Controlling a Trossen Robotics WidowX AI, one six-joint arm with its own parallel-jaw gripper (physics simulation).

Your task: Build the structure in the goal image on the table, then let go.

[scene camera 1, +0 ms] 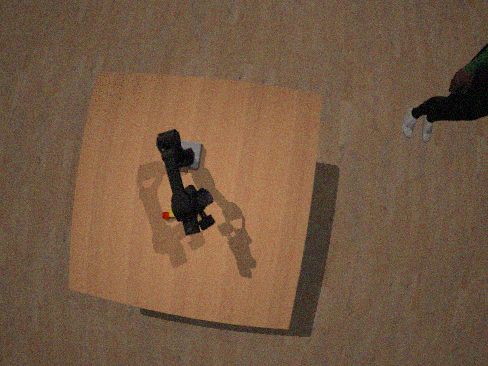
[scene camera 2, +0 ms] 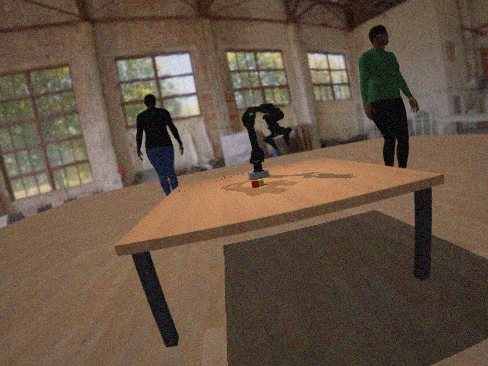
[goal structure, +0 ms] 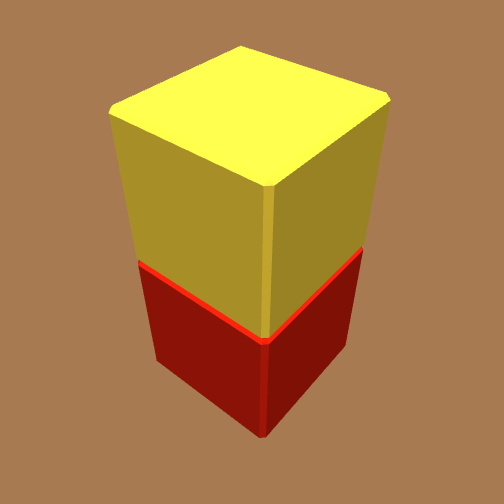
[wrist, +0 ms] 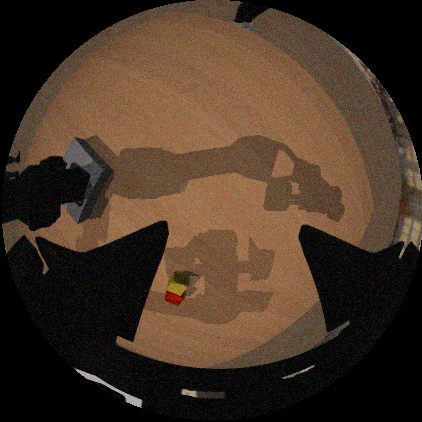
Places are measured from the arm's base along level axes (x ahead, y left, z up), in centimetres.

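Where they show: gripper, fingertip midpoint: (scene camera 1: 204, 207) (scene camera 2: 282, 148) (wrist: 238, 230); arm's base at its link origin: (scene camera 1: 186, 157) (scene camera 2: 258, 171) (wrist: 75, 183).
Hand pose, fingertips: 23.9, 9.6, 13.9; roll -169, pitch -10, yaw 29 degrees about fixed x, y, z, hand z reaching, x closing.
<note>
Each offset is from my fingertips to the top centre of the thing, as dx, dy, dz. Level surfaces: height alone.
A red block {+4.2, -22.3, -14.9} (scene camera 1: 166, 215) (scene camera 2: 255, 184) (wrist: 175, 298) lies on the table, side by side with a yellow block {+3.3, -18.9, -14.9} (scene camera 1: 171, 214) (scene camera 2: 261, 183) (wrist: 177, 288); they appear to touch. In scene camera 1 the arm partly hides the yellow block. My gripper (scene camera 1: 199, 226) (scene camera 2: 281, 142) (wrist: 238, 230) is open and empty, high above the table. In the wrist view both blocks show low and left of the middle, close beside the left finger's outline, with the arm's shadow around them.
The table {dz -18.1} (scene camera 1: 125, 115) (scene camera 2: 200, 215) (wrist: 175, 90) carries the arm's grey base (scene camera 1: 197, 156) (scene camera 2: 258, 175) (wrist: 102, 172), behind the blocks in scene camera 2. Two people, one in black (scene camera 2: 155, 127) and one in green (scene camera 2: 382, 75), stand beyond the table.
</note>
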